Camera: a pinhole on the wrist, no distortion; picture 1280 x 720 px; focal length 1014.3 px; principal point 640.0 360.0 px. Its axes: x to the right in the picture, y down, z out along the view. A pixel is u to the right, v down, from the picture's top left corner.
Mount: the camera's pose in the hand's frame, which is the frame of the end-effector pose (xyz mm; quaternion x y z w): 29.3 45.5 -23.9 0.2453 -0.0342 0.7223 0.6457
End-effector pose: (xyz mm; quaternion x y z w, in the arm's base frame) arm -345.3 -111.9 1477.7 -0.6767 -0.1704 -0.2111 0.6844
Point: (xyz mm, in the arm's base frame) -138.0 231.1 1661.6
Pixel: 763 144
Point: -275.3 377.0 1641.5
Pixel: 761 513
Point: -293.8 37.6 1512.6
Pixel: 776 543
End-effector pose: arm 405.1 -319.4 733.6 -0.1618 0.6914 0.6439 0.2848
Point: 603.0 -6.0 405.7
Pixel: 203 586
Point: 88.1 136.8 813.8
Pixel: outside the picture
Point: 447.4 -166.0 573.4
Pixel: 249 466
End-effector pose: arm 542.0 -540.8 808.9 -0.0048 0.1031 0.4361 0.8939
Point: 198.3 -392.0 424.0
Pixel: behind the camera
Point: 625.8 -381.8 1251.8
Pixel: 1133 519
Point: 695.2 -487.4 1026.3
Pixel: 639 466
